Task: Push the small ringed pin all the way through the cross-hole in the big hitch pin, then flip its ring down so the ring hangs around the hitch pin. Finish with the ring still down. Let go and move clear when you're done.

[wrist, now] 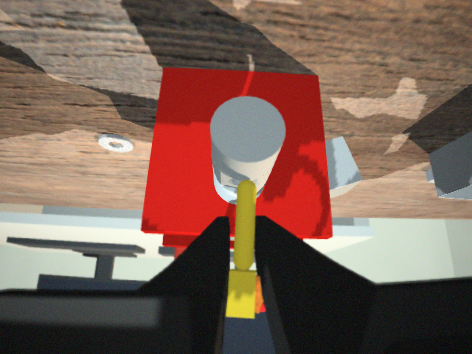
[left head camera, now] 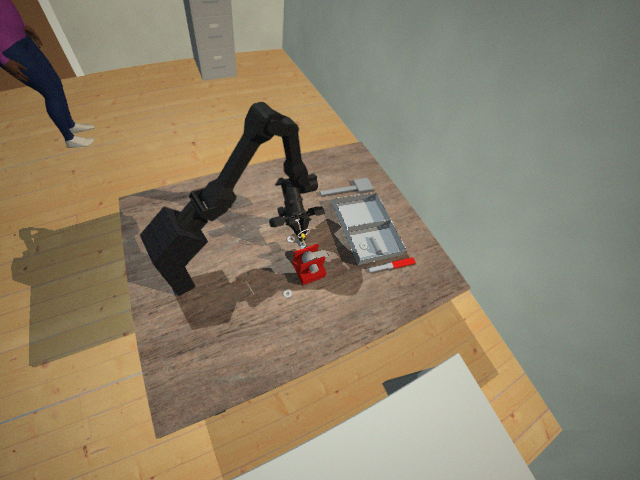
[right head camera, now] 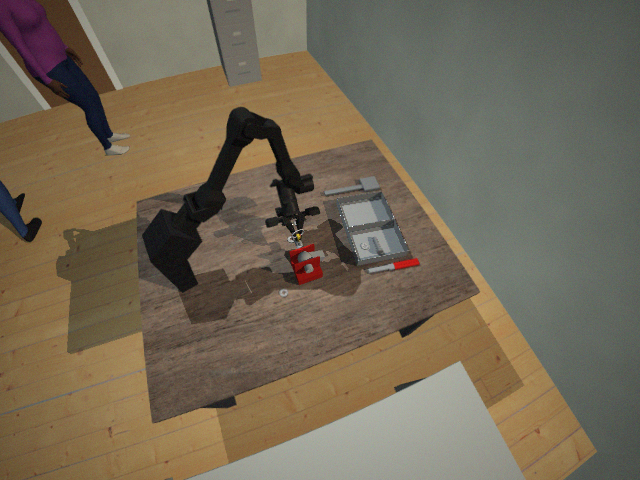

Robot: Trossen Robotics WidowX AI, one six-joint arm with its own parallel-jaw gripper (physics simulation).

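Places are measured from the arm's base along level axes (x ahead, y left, z up), in centimetres.
Pixels of known places: gripper, between the fingertips: (wrist: 240, 227) (left head camera: 302, 240) (right head camera: 298, 240); arm's base, origin of its link: (left head camera: 186, 224) (right head camera: 182, 225).
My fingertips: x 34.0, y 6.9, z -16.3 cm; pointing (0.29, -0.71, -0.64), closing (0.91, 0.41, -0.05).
For each thing: its top centre in the pictures, then the offset to it from my fingertips.
- small ringed pin, centre of its top: (left head camera: 304, 229) (right head camera: 297, 229) dz +6.7, dx -0.1, dy +0.3 cm
- grey two-compartment tray, centre of its top: (right head camera: 371, 222) (left head camera: 369, 223) dz -5.3, dx +27.1, dy +13.4 cm
- grey mallet-like tool, centre of its top: (right head camera: 351, 186) (left head camera: 346, 186) dz -7.9, dx +19.7, dy +34.7 cm
- red-handled tool, centre of its top: (right head camera: 394, 265) (left head camera: 392, 264) dz -8.4, dx +35.5, dy -3.4 cm
- washer, centre of its top: (wrist: 115, 145) (left head camera: 287, 293) (right head camera: 283, 292) dz -9.2, dx -4.2, dy -16.0 cm
The big hitch pin (left head camera: 308, 257) (right head camera: 303, 257) (wrist: 247, 130) is a grey cylinder lying through the red bracket (left head camera: 298, 256) (right head camera: 315, 276) (wrist: 185, 175). In the wrist view its round end sticks out toward the camera. My gripper (left head camera: 300, 231) (right head camera: 295, 231) (wrist: 240, 227) is shut on the small ringed pin (left head camera: 302, 236) (right head camera: 298, 237) (wrist: 245, 240), whose yellow shank and block show between the fingers. The shank's rounded tip overlaps the hitch pin's side, beside a small pale recess; whether it is inside the cross-hole cannot be told. A thin pale ring shows at the fingertips in the head views.
A grey two-compartment tray (left head camera: 355, 254) (right head camera: 355, 255) stands right of the bracket. A grey mallet-like tool (left head camera: 362, 185) (right head camera: 369, 183) lies behind it, and a red-handled tool (left head camera: 403, 264) (right head camera: 406, 264) in front. A washer (left head camera: 287, 293) (right head camera: 283, 292) lies near the bracket.
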